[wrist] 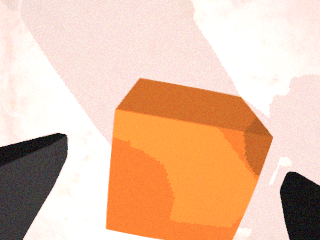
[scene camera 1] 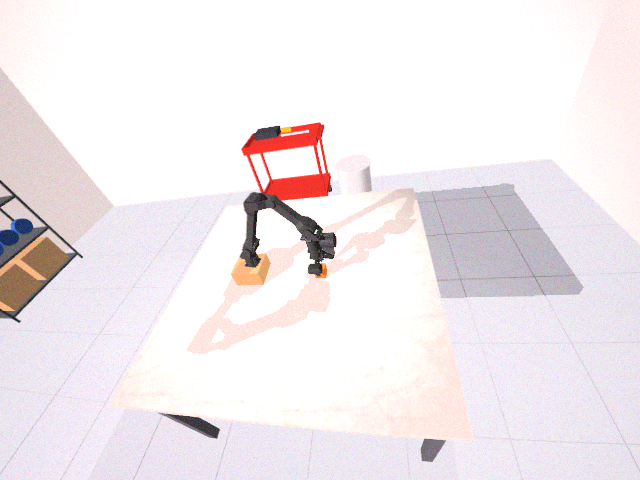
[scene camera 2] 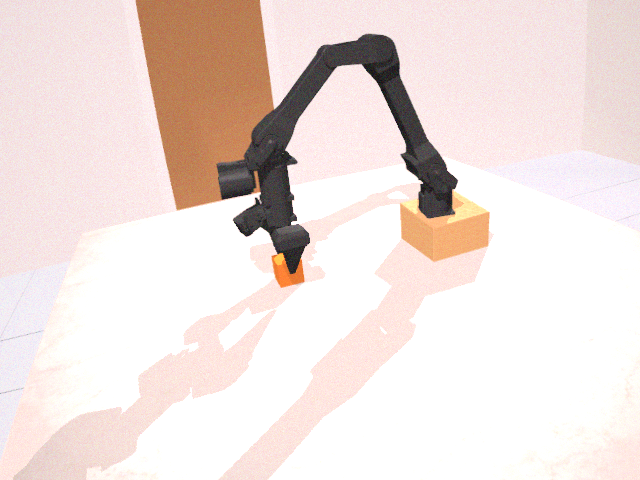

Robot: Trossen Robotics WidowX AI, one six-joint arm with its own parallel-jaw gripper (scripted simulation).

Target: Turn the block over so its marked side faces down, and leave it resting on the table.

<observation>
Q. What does my gripper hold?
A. Nothing.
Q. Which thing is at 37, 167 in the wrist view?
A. My gripper.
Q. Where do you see an orange block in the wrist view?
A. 181, 155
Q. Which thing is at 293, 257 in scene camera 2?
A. My gripper.
</observation>
